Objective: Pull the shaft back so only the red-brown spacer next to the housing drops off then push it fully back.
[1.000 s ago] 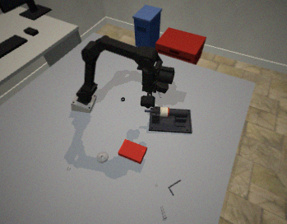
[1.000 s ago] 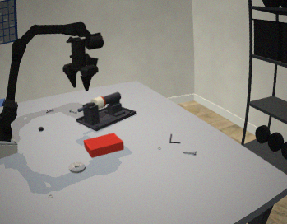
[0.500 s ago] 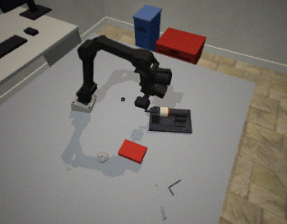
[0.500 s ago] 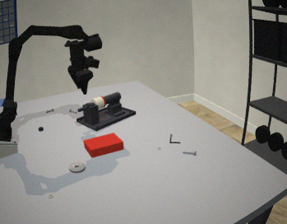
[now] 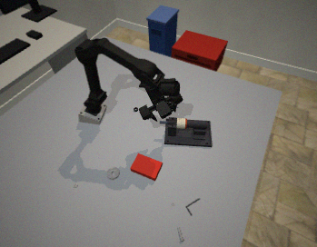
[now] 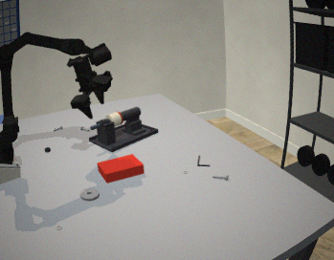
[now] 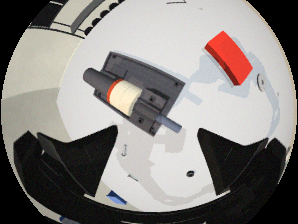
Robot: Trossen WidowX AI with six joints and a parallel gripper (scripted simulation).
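My gripper is now 80 mm short of the shaft, 30 mm to the right of it and 90 mm above it. From my hand the other things lie so: red-brown spacer 100 mm ahead, 30 mm to the left, 90 mm below; then fixture 110 mm ahead, 40 mm to the left, 120 mm below; then cream spacer 80 mm ahead, 30 mm to the left, 90 mm below.
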